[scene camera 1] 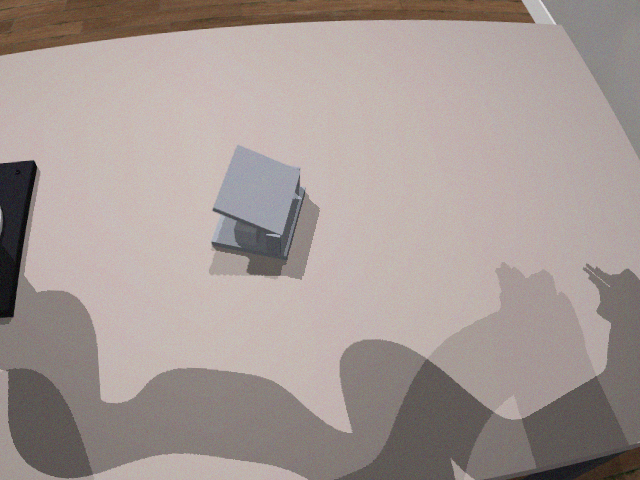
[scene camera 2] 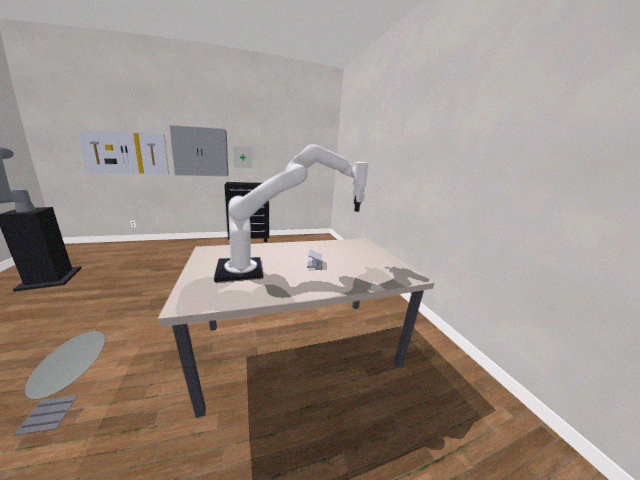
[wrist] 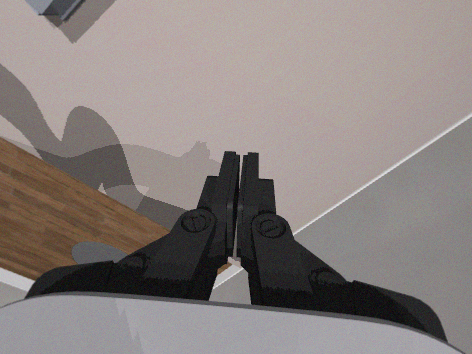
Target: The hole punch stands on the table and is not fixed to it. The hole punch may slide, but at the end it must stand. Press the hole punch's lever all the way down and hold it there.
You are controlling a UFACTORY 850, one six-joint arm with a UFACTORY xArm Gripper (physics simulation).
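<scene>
The grey-blue hole punch stands upright on the table. Its flat lever is raised and tilted, with a wedge-shaped gap above the base. In the wrist view, part of the hole punch shows at the top left edge. My gripper is shut and empty. It points down, high above the table and to the right of the hole punch in scene camera 2, well apart from it. The gripper does not show in scene camera 1; its shadow lies at the lower right there.
The arm's black base plate stands left of the hole punch. A grey wall rises beyond the table's right edge. A black drawer cabinet stands on the floor behind the table.
</scene>
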